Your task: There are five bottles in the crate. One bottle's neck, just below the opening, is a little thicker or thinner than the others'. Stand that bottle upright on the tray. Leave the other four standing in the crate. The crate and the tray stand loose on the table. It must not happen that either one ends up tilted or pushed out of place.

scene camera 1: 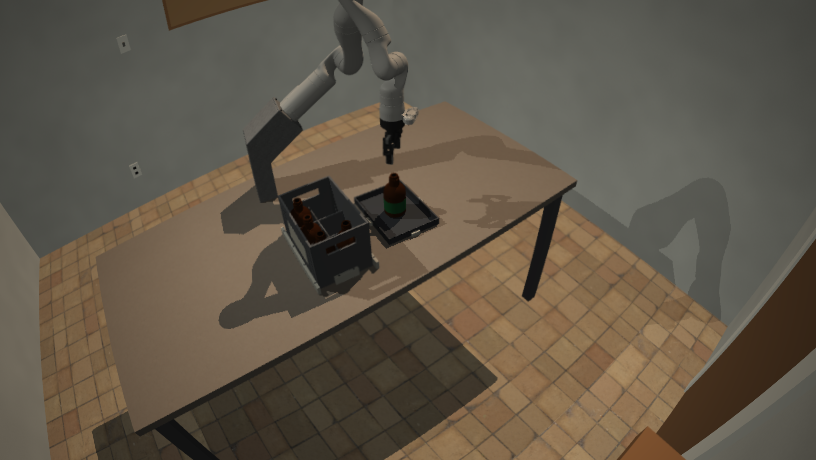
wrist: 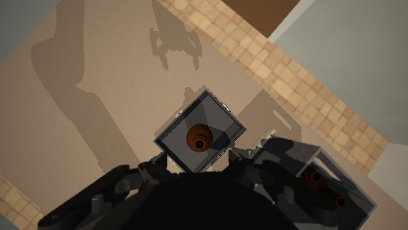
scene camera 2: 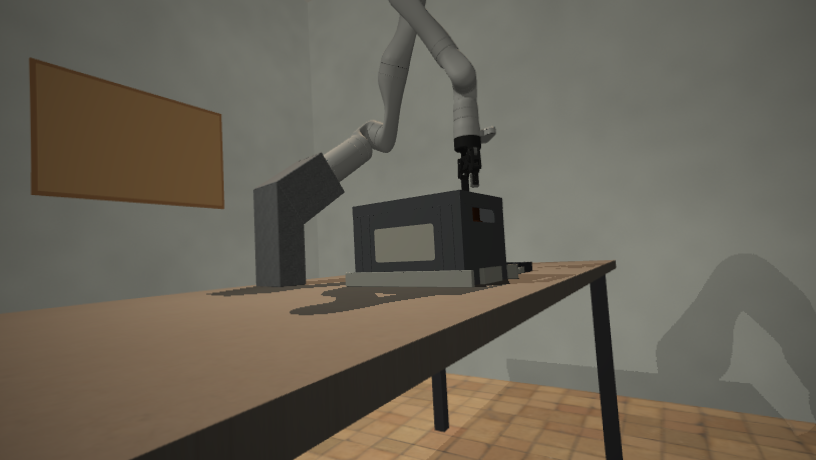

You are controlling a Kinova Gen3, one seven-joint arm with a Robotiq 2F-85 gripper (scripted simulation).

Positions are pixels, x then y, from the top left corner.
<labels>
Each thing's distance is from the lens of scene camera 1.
glass bottle (scene camera 1: pixel 394 192): 1.49 m
crate (scene camera 1: pixel 331 199): 1.53 m
</labels>
